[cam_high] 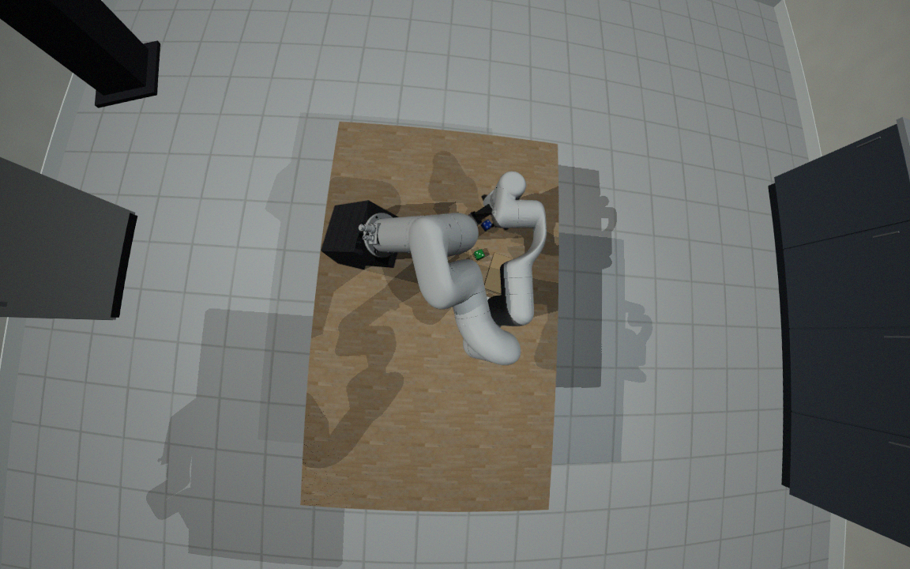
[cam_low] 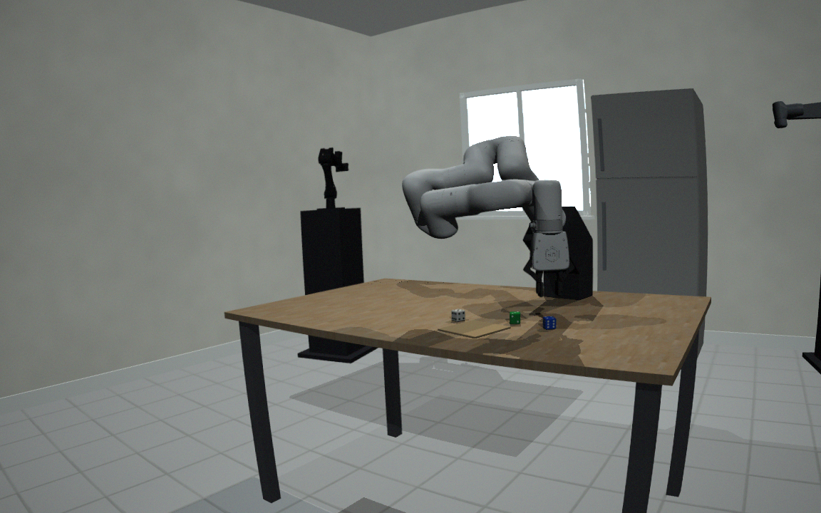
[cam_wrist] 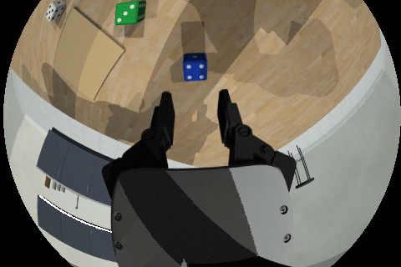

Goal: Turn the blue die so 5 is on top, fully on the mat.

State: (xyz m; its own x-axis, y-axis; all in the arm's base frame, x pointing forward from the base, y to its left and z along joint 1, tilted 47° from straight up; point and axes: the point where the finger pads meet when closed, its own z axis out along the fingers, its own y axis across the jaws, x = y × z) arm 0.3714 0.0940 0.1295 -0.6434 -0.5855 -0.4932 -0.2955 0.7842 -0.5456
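Now: the blue die 9 cm below my hand. The rest, counted from my hand: white die (28 cm to the right, 9 cm below, 6 cm behind); then tan mat (20 cm to the right, 11 cm below, 4 cm ahead); then green die (11 cm to the right, 9 cm below, 5 cm behind).
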